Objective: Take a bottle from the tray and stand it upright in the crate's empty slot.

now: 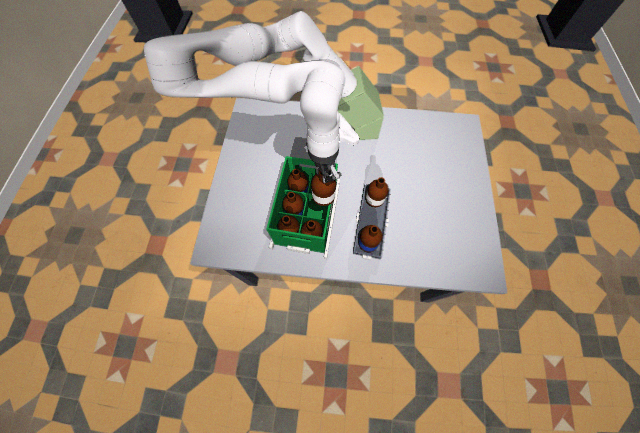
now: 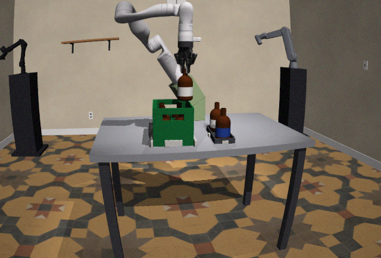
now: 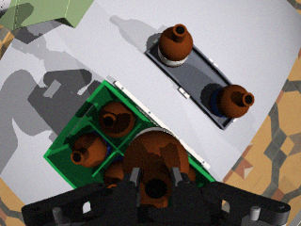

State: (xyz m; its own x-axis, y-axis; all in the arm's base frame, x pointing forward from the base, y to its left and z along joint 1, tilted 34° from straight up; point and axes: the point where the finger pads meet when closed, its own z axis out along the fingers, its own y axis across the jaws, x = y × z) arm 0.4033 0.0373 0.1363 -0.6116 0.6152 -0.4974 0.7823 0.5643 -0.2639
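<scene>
The brown bottle is 7 cm below my hand. The rest, counted from my hand: tray (33 cm below, 18 cm to the left); then white-label bottle (25 cm below, 19 cm to the left, 9 cm behind); then crate (26 cm below, 7 cm to the right).
</scene>
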